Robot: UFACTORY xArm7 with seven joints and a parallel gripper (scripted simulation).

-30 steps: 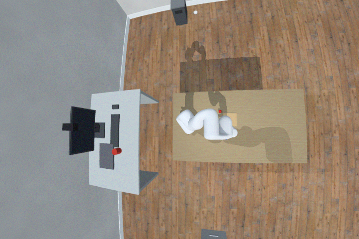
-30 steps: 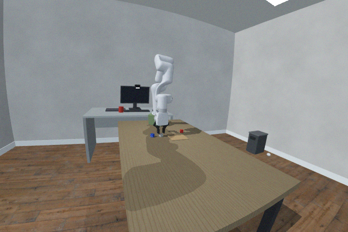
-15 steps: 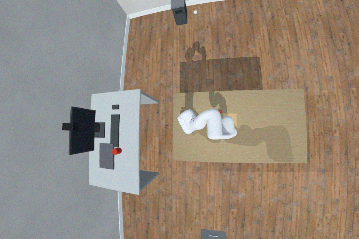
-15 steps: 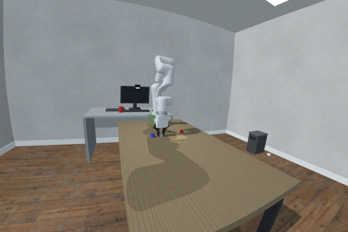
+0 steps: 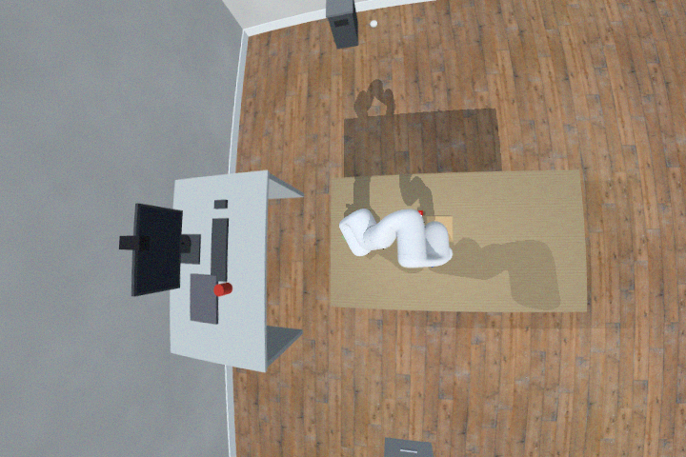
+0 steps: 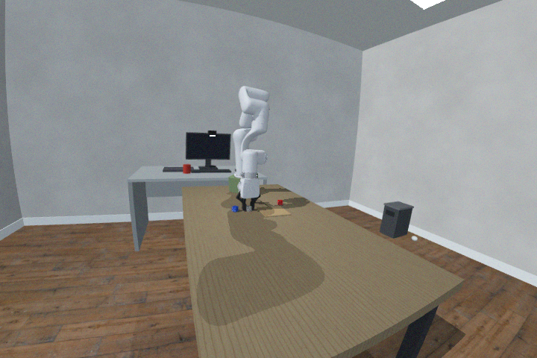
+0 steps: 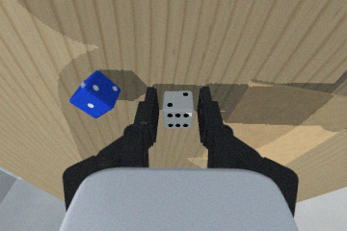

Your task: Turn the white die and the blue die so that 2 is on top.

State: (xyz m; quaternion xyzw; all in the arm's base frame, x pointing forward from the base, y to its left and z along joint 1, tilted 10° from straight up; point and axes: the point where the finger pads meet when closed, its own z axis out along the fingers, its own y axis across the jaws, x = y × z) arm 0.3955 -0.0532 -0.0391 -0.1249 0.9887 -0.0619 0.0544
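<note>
The white die is 1 cm below my hand. Also, from my hand: red die (8 cm behind, 21 cm to the left, 1 cm below); then tan mat (3 cm ahead, 13 cm to the left, 2 cm below); then blue die (7 cm to the right, 1 cm below).
</note>
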